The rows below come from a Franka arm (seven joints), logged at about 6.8 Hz.
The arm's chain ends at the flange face. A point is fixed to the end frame.
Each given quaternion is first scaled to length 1.
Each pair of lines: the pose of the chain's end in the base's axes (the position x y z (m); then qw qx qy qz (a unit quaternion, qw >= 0)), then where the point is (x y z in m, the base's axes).
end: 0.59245 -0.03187 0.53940 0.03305 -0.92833 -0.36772 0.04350
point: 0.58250 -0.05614 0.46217
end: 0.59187 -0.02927 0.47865 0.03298 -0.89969 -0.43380 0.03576
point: 0.58668 -0.05360 0.40098
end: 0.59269 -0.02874 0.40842 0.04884 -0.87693 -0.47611 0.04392
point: 0.58762 -0.05153 0.33027
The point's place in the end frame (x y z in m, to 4 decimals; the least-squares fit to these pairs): -0.0195 0.0181 0.0771
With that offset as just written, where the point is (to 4 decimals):
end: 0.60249 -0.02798 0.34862 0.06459 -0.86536 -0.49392 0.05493
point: 0.5957 -0.0495 0.2702
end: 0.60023 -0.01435 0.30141 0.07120 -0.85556 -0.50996 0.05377
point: 0.5939 -0.0349 0.2227
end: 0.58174 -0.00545 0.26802 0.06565 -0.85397 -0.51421 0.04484
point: 0.5773 -0.0260 0.1892
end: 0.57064 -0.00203 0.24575 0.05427 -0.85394 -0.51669 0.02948
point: 0.5693 -0.0228 0.1669
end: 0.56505 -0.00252 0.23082 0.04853 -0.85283 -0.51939 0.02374
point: 0.5651 -0.0236 0.1520
